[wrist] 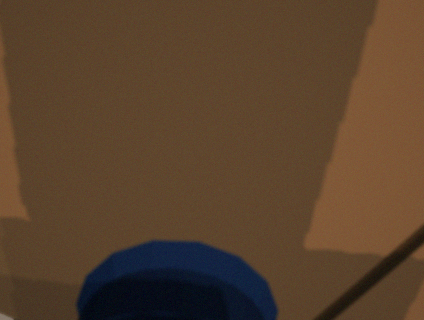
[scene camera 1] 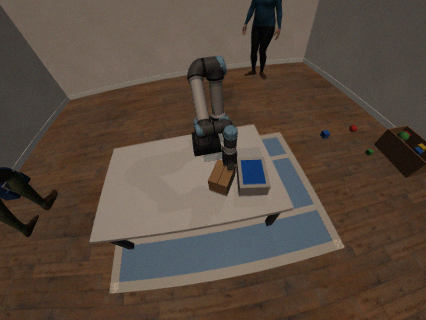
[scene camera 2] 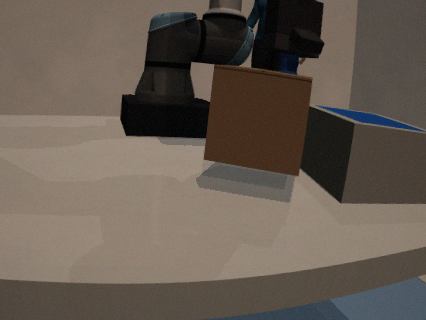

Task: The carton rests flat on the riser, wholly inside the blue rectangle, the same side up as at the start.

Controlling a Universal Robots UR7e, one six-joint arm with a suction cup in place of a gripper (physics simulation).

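Frame: origin at the arm's base, x left, y ahead, z down, level; centimetres.
Seen in the pictures: hand, its tool point: (wrist: 184,271); arm's base, origin of its link: (scene camera 1: 203,140) (scene camera 2: 163,100).
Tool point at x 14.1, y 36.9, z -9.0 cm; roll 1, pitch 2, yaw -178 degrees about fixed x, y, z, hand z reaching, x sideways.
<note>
Offsets run from my tool point to a thing's top centre. Level surfaces: height alone.
The brown carton @(dx -5.6, dy +5.1, dz -1.4 cm) (scene camera 1: 220,183) (scene camera 2: 257,120) (wrist: 190,125) hangs from my suction gripper (scene camera 1: 230,166) (scene camera 2: 288,64) (wrist: 177,280), whose blue cup is on its top face. The carton is a little above the table, its shadow below it, and leans slightly in scene camera 2. Its flap seam faces up. The light grey riser @(dx +15.6, dy +5.2, dz +4.2 cm) (scene camera 1: 254,190) (scene camera 2: 387,167) stands close beside it, to the right in both scene views. The blue rectangle @(dx +15.6, dy +5.2, dz +4.2 cm) (scene camera 1: 253,171) (scene camera 2: 372,118) on the riser's top has no carton over it. The wrist view shows carton top, cup and part of the seam.
The white table @(dz +16.2 cm) (scene camera 1: 150,205) (scene camera 2: 100,240) carries the robot's black base (scene camera 1: 205,145) (scene camera 2: 165,119) behind the carton. A person (scene camera 1: 263,30) stands at the back wall; another person's legs (scene camera 1: 30,195) show at left. A toy box (scene camera 1: 400,152) and small toys are on the floor at right.
</note>
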